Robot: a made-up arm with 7 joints.
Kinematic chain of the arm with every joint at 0, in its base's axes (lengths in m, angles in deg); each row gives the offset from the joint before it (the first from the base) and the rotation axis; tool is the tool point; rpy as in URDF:
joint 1: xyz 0 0 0.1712 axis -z
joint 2: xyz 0 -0.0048 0.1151 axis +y
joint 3: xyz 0 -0.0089 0.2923 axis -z
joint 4: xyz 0 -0.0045 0.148 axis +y
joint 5: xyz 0 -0.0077 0.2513 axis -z
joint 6: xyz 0 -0.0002 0.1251 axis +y
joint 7: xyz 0 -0.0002 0.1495 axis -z
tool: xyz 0 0 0 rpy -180 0 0
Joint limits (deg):
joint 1: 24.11..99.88
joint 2: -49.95..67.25
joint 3: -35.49..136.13
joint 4: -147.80..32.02
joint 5: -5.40..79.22
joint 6: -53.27..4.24
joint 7: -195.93..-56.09
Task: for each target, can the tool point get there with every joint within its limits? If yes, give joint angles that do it. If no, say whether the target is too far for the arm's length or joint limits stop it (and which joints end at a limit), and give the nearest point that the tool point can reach.
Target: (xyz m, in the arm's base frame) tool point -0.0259 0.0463 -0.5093
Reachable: no: joint limits stop it (at a limit: joint 2, joint 5) | nearest point -0.0992 0.1774 0.0609 | short by 0.590 m
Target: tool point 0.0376 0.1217 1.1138
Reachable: yes | joints 42.97 26.48 14.59 -52.58 33.89 -22.10 -154.09
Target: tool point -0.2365 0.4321 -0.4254
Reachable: no: joint limits stop it (at a limit: joint 2, joint 5) | nearest point -0.2009 0.3671 0.0498 | short by 0.481 m
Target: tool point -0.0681 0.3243 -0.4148
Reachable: no: joint limits stop it (at a limit: joint 2, joint 5) | nearest point -0.0687 0.3270 0.0435 | short by 0.458 m
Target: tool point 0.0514 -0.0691 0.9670
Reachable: yes | joints 73.58 56.63 5.74 -89.19 31.28 -2.52 -99.21
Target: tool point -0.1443 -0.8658 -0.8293
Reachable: no: too far | nearest point 0.1372 -0.5693 0.0685 | short by 0.987 m
